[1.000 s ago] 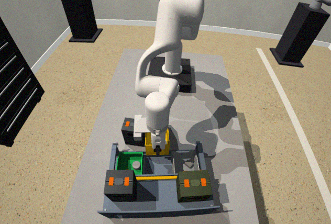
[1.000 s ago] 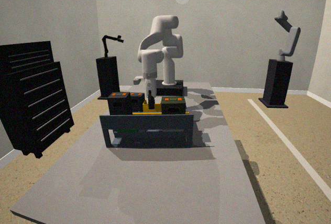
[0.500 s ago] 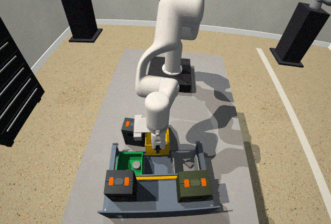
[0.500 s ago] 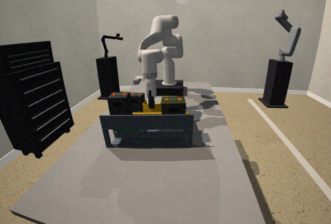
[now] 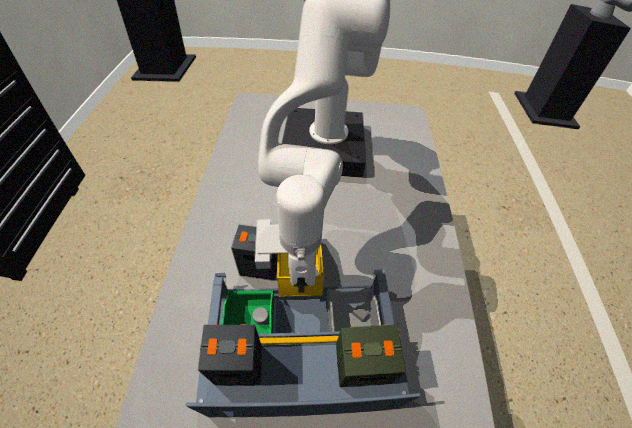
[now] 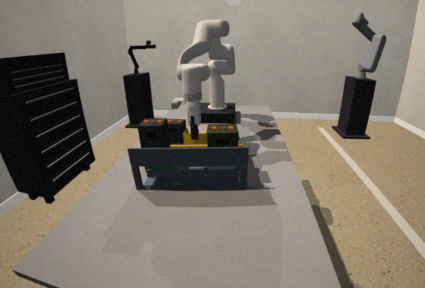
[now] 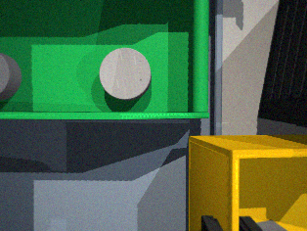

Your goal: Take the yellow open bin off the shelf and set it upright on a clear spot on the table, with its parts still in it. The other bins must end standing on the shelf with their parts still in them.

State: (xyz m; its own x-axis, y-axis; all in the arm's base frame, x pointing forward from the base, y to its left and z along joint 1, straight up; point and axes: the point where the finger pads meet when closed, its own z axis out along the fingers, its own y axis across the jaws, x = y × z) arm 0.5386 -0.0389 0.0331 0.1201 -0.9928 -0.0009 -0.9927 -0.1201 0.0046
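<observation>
Now: the yellow open bin 80 mm behind my hand, 50 mm below it and 10 mm to the right of it. The rest, counted from my hand: grey shelf: 110 mm ahead, 30 mm below, 10 mm to the left; yellow bar: 140 mm ahead, 20 mm to the left, 10 mm above; grey bin: 120 mm to the left, 70 mm ahead, 60 mm below.
</observation>
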